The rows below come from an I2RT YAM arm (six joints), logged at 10 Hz.
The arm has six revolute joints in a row. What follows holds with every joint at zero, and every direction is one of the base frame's.
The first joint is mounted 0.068 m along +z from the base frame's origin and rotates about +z.
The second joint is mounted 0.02 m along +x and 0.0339 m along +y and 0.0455 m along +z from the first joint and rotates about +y.
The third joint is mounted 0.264 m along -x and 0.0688 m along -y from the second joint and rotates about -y.
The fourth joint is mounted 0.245 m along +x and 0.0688 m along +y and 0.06 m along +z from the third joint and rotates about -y.
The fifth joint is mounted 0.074 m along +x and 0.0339 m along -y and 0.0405 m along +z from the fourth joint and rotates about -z.
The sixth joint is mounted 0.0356 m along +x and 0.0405 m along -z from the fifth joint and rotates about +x.
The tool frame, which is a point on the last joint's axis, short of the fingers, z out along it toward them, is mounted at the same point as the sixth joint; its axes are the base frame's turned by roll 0, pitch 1.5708 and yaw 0 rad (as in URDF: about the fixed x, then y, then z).
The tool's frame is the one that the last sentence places.
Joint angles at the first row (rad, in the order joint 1, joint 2, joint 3, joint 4, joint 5, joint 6):
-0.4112, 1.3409, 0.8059, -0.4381, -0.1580, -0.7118
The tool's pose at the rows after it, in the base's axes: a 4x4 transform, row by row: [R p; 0 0 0 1], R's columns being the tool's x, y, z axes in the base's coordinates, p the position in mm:
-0.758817 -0.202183 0.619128 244.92; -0.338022 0.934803 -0.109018 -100.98; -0.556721 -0.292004 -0.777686 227.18; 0 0 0 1
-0.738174 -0.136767 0.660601 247.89; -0.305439 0.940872 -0.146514 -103.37; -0.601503 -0.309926 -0.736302 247.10; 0 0 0 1
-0.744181 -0.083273 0.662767 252.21; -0.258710 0.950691 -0.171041 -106.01; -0.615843 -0.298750 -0.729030 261.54; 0 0 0 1
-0.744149 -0.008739 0.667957 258.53; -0.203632 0.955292 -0.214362 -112.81; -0.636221 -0.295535 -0.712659 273.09; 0 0 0 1
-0.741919 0.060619 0.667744 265.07; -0.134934 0.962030 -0.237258 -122.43; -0.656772 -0.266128 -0.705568 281.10; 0 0 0 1
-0.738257 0.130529 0.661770 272.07; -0.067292 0.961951 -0.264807 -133.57; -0.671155 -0.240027 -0.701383 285.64; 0 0 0 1
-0.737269 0.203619 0.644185 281.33; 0.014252 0.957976 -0.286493 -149.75; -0.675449 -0.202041 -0.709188 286.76; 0 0 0 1
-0.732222 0.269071 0.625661 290.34; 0.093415 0.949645 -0.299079 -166.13; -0.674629 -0.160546 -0.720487 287.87; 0 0 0 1
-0.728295 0.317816 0.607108 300.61; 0.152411 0.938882 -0.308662 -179.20; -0.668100 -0.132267 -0.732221 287.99; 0 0 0 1
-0.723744 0.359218 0.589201 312.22; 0.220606 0.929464 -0.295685 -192.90; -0.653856 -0.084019 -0.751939 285.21; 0 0 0 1
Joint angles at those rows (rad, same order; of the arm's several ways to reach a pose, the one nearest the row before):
-0.4109, 1.3075, 0.8461, -0.4433, -0.1479, -0.6684
-0.4124, 1.2870, 0.8929, -0.4429, -0.1309, -0.6195
-0.4120, 1.2957, 0.9530, -0.4806, -0.1089, -0.5684
-0.4212, 1.3176, 1.0071, -0.4858, -0.0776, -0.5139
-0.4413, 1.3517, 1.0615, -0.4955, -0.0707, -0.4556
-0.4633, 1.3923, 1.1097, -0.4964, -0.0589, -0.4015
-0.4952, 1.4553, 1.1708, -0.5053, -0.0541, -0.3451
-0.5256, 1.5201, 1.2393, -0.5253, -0.0552, -0.2911
-0.5426, 1.5836, 1.3071, -0.5463, -0.0492, -0.2484
-0.5595, 1.6576, 1.3826, -0.5782, -0.0621, -0.1988

